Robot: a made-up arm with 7 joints.
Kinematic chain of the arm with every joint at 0, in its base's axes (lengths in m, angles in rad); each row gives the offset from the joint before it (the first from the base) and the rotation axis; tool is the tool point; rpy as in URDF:
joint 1: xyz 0 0 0 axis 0.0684 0.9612 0.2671
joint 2: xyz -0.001 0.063 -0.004 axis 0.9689 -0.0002 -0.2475
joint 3: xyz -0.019 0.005 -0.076 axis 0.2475 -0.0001 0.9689
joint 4: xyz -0.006 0 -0.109 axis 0.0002 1 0
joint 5: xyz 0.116 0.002 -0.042 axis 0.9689 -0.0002 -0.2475
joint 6: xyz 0.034 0 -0.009 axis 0.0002 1 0
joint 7: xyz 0.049 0 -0.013 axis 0.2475 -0.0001 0.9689
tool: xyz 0 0 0 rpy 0 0.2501 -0.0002
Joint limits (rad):
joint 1: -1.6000..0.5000
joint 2: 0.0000..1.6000
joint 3: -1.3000..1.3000
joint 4: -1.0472..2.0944
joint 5: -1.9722..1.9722
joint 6: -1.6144..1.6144
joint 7: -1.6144..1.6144
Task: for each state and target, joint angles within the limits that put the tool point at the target. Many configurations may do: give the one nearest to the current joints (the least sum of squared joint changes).
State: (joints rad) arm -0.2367 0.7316 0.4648 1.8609 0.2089 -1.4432 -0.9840
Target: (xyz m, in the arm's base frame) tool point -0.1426 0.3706 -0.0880
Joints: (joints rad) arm 0.3932 1.1712 0.3987 2.0944 0.1166 -1.4630 -0.9840
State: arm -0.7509 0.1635 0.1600 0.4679 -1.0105 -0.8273 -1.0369
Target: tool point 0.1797 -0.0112 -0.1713
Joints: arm -0.1679 0.0000 -0.5049 -0.0945 -0.8095 -1.0214 -1.0369
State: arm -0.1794 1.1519 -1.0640 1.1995 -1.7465 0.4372 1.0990
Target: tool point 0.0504 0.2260 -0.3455
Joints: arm -0.2432 0.7693 -1.0812 1.0024 -1.7669 0.4539 1.0990
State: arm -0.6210 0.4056 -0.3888 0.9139 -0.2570 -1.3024 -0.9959
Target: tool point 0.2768 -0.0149 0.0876
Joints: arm -1.4129 0.3236 -0.3061 0.2762 -0.2365 -1.3753 -0.9959
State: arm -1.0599 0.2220 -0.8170 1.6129 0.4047 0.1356 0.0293
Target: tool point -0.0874 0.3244 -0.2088
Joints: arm -0.1761 0.6279 -0.6427 2.0944 0.2680 0.9441 0.0293
